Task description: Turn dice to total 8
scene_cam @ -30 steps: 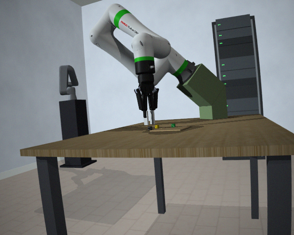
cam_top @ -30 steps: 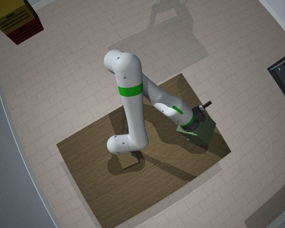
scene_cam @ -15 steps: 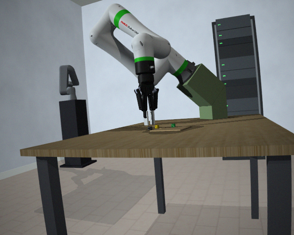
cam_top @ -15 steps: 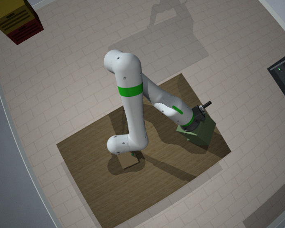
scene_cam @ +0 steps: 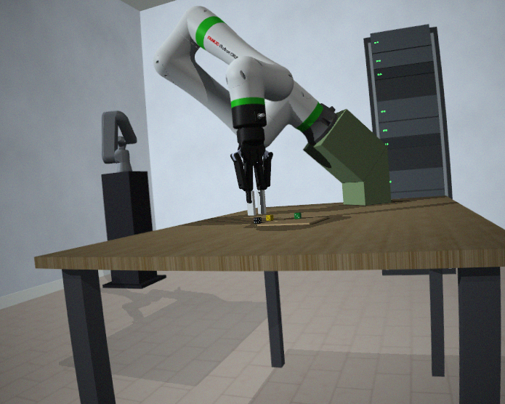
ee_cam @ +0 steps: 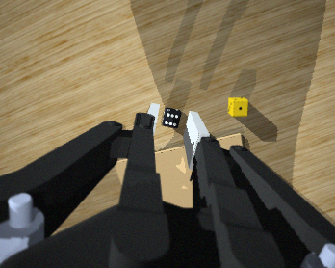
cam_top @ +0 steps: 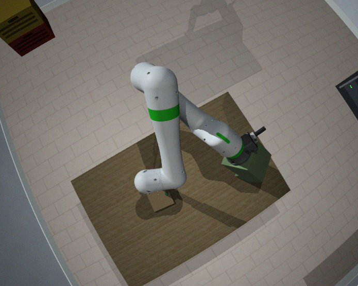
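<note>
The black die lies 50 mm below my hand. The rest, counted from my hand: tan mat (20 mm ahead, 100 mm to the left, 50 mm below); yellow die (70 mm behind, 20 mm to the left, 50 mm below); green die (30 mm behind, 110 mm to the left, 40 mm below).
</note>
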